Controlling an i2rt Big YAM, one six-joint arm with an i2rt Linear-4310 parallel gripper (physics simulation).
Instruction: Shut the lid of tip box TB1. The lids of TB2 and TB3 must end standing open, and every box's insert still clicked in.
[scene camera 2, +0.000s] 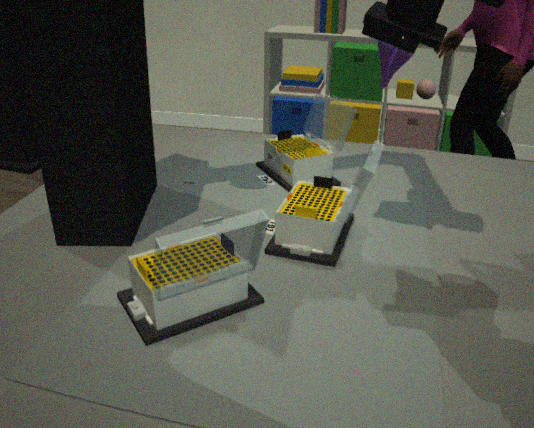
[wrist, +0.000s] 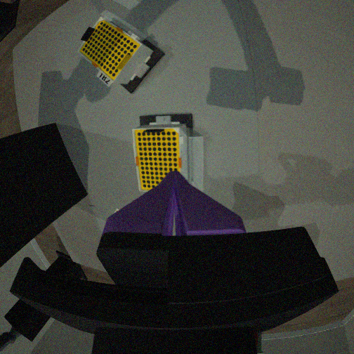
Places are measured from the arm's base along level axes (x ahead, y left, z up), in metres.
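Pixels of known places: gripper, fingertip midpoint: (scene camera 2: 383, 86).
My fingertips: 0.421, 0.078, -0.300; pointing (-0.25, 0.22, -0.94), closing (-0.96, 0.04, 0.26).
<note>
Ahead of a thing's pixels: the offset from my fingertips to its top centre, as dx, dy, dz. "spot": to the spot under its first point. Level surfaces: height alone.
TB1 @(-0.091, -0.046, -0.165) (scene camera 2: 307, 227) (wrist: 160, 155) is the middle white box; its clear lid @(spot: -0.005, -0.106, -0.105) (scene camera 2: 361, 182) (wrist: 197, 160) stands open on the right. Its yellow insert sits flat inside. TB2 @(-0.174, +0.164, -0.165) (scene camera 2: 310, 170) (wrist: 131, 72) is the rear box; its clear lid (scene camera 2: 342, 122) stands open. I take the front-left box @(-0.192, -0.254, -0.165) (scene camera 2: 200, 300) for TB3; its label is hidden. Its clear lid (scene camera 2: 257, 240) is open and leans along the box. The inserts of both look seated. My gripper (scene camera 2: 384, 86) (wrist: 173, 178) is shut, empty and high up; in the wrist view its tips overlap TB1's lower end. TB3 is hidden there.
A tall black column (scene camera 2: 100, 125) rises left of the boxes. Shelves (scene camera 2: 273, 55) with coloured bins stand behind the table @(dz -0.231) (scene camera 2: 300, 370). A person (scene camera 2: 477, 95) stands at the back right. Arm shadows cross the table.
</note>
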